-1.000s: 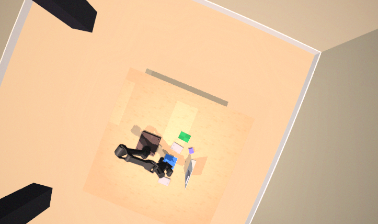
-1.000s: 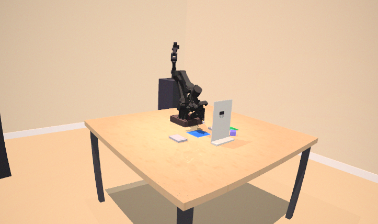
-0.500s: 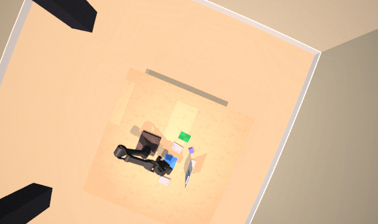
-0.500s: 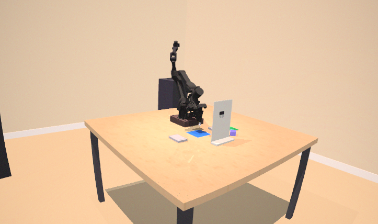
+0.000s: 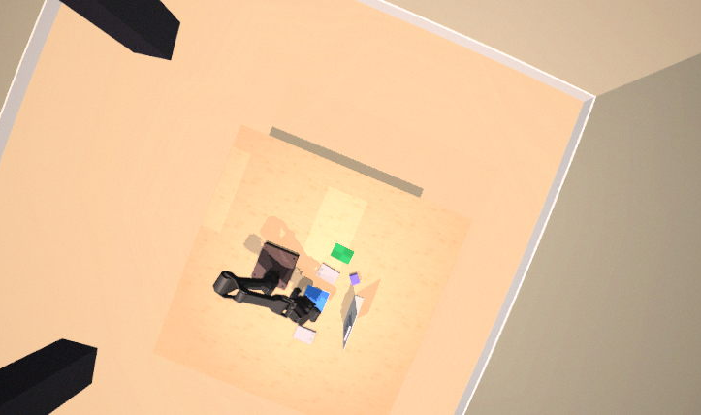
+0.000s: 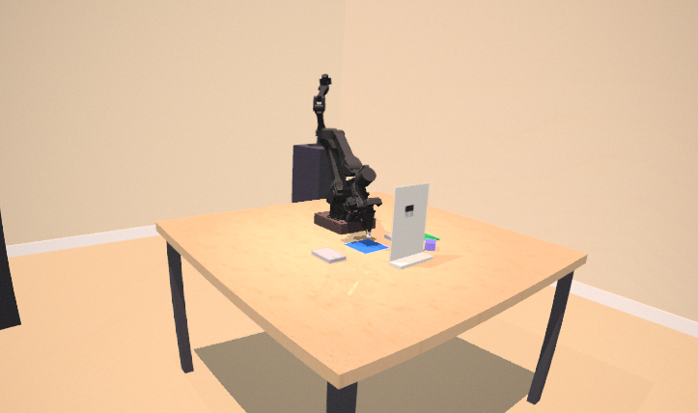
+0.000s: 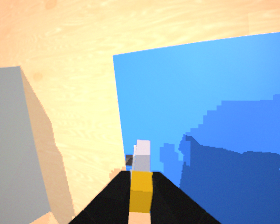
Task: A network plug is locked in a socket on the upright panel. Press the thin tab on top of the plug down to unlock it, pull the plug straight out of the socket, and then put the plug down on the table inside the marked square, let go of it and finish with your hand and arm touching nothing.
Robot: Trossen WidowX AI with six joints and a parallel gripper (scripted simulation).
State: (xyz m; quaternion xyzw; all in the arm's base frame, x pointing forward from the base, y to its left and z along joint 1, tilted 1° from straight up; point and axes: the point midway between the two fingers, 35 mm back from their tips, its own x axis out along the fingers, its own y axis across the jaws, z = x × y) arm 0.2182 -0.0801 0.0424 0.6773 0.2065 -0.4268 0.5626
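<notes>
Right now my gripper tip is 60 mm above the blue marked square and 10 mm past it. From my gripper tip the other things lie so: network plug: right at my gripper tip; purple cube: 170 mm ahead, 160 mm to the left, 40 mm below; upright panel: 190 mm ahead, 60 mm above, 20 mm to the right.
</notes>
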